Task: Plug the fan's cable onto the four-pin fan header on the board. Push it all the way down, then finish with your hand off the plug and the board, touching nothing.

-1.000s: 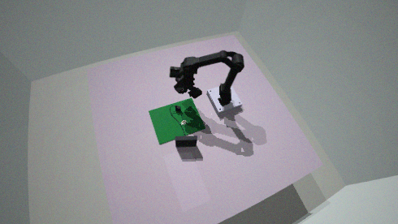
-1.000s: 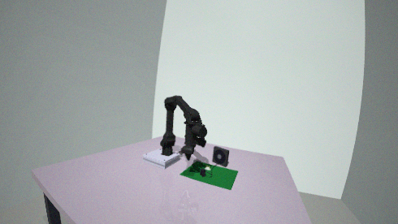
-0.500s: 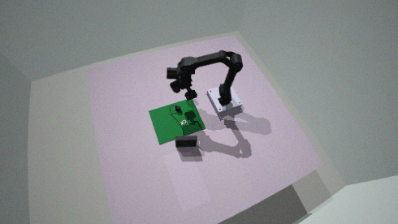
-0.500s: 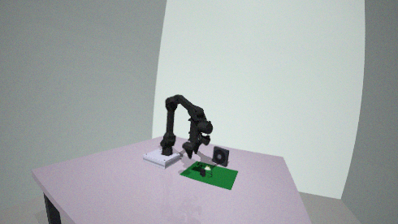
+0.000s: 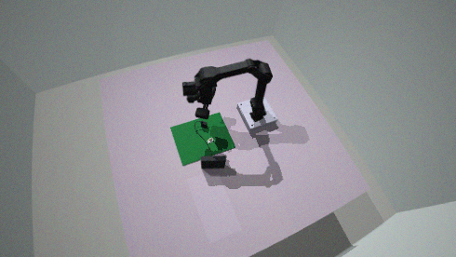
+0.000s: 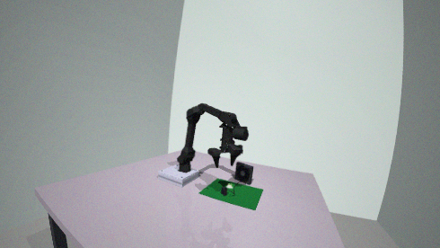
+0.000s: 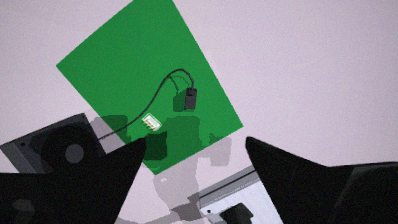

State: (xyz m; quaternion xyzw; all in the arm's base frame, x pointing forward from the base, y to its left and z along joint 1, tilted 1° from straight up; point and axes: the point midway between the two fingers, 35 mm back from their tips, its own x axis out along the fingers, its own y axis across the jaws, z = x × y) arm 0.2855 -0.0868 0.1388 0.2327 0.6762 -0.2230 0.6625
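My gripper tip is 140 mm above the black fan plug and 10 mm short of it. Round my gripper tip: white four-pin fan header (160 mm below, 100 mm to the left, 20 mm ahead); then green board (170 mm below, 60 mm to the left, 50 mm ahead); then black fan (220 mm to the left, 100 mm below, 70 mm ahead).
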